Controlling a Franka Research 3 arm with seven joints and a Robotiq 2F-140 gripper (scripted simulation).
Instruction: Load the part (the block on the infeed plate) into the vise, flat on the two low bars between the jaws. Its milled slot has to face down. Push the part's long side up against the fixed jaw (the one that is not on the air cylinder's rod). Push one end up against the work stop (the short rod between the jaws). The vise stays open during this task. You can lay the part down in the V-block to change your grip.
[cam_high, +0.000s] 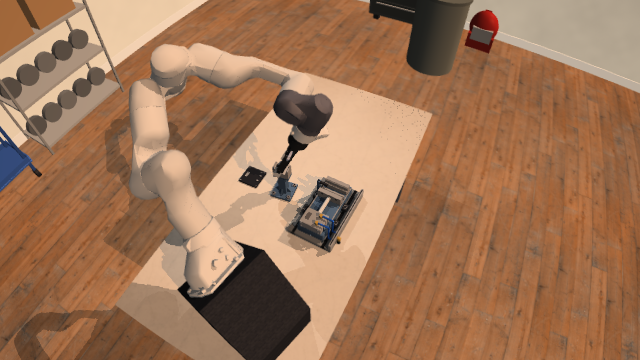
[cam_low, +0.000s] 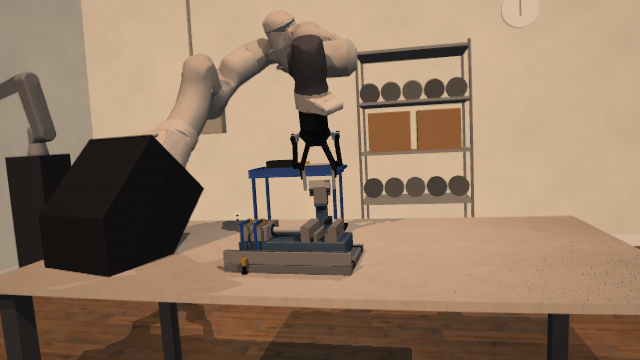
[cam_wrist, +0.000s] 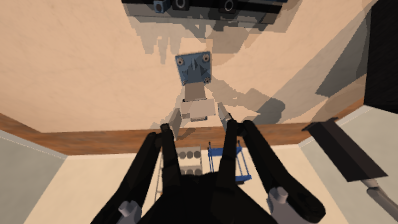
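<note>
Now: hand 30 mm above the part. From my hand the other things lie so: vise 30 mm behind, 200 mm to the right, 140 mm below; dark infeed plate 10 mm ahead, 170 mm to the left, 180 mm below.
</note>
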